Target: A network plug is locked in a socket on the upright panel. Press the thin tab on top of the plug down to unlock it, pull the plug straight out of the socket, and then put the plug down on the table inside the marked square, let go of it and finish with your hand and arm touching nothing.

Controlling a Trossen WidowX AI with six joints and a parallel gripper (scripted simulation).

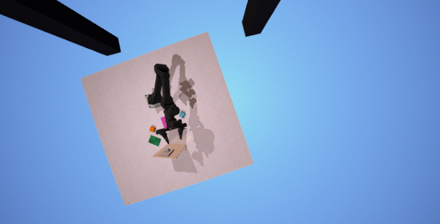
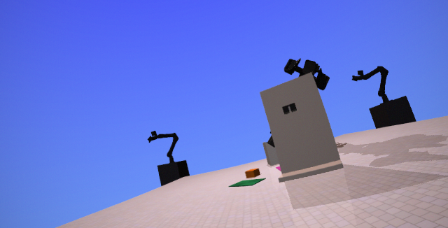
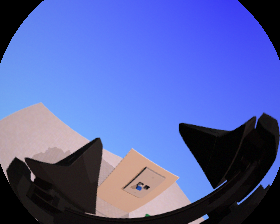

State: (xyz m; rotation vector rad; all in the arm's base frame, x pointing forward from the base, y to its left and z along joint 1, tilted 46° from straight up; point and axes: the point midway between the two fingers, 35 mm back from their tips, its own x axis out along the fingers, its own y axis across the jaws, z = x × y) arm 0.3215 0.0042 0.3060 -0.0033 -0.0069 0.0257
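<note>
The network plug lies 100 mm ahead of my gripper tip, 130 mm to the right of it and 150 mm below it. From my gripper tip the other things lie so: upright panel: 120 mm ahead, 150 mm to the right, 220 mm below; magenta patch: 110 mm behind, 160 mm to the right, 340 mm below; teal block: 140 mm behind, 20 mm to the right, 330 mm below.
</note>
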